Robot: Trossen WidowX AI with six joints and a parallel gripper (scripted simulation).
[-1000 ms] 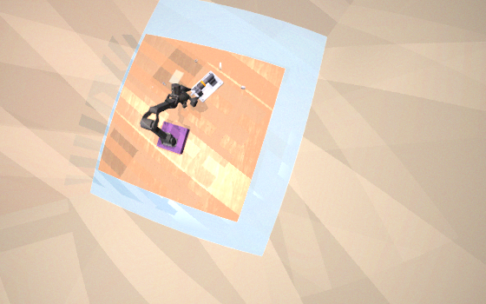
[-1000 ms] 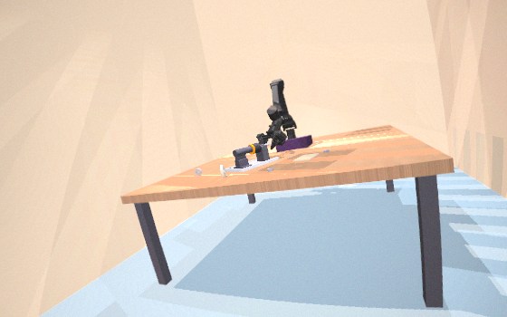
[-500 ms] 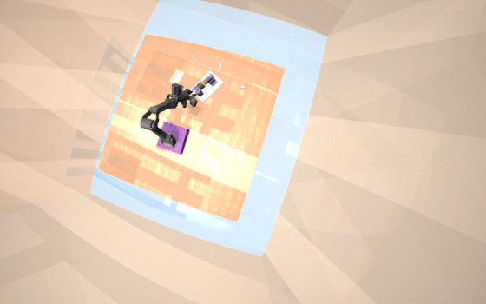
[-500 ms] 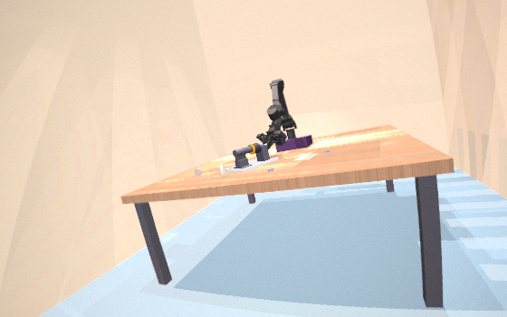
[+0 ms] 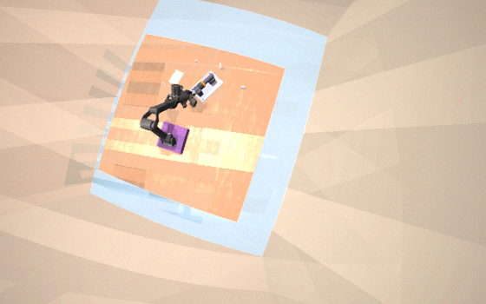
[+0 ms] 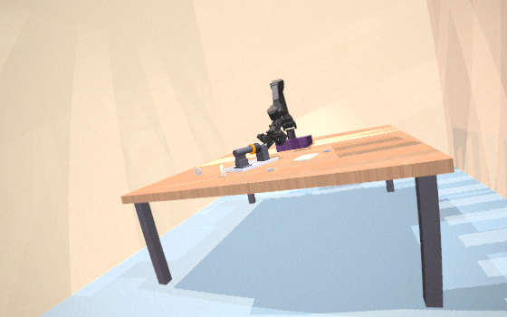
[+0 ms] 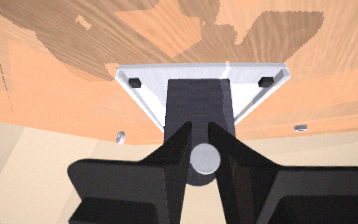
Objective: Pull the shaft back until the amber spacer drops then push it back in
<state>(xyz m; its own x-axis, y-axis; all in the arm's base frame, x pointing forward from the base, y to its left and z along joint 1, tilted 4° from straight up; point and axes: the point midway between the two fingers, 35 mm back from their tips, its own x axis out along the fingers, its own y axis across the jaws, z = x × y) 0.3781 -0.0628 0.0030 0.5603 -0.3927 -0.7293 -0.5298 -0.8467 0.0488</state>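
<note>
My gripper tip is now 40 mm short of the shaft, 30 mm to the left of it and 20 mm below it. From my gripper tip the other things lie so: white peg (280 mm ahead, 130 mm to the right, 30 mm below); amber spacer (80 mm ahead, 50 mm to the right, 20 mm above); flat white sheet (220 mm to the left, 120 mm ahead, 50 mm below).
</note>
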